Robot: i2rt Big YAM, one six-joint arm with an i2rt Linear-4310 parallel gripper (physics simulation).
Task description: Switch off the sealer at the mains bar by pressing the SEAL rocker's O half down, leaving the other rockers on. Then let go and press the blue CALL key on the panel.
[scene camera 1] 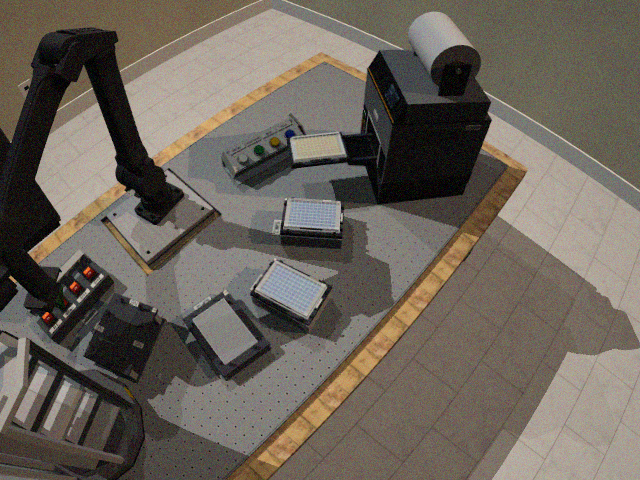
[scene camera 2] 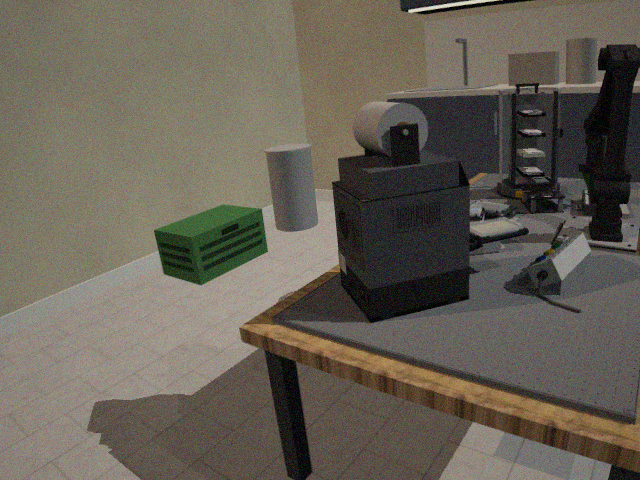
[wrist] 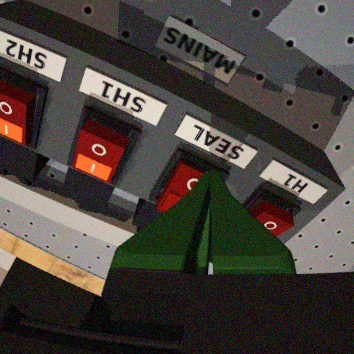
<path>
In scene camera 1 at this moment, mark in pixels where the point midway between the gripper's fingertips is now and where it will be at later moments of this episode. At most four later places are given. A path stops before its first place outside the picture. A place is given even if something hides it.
My gripper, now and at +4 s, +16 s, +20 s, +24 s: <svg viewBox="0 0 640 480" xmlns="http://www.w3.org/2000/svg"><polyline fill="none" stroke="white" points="62,307 52,298 129,214 283,62 284,106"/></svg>
</path>
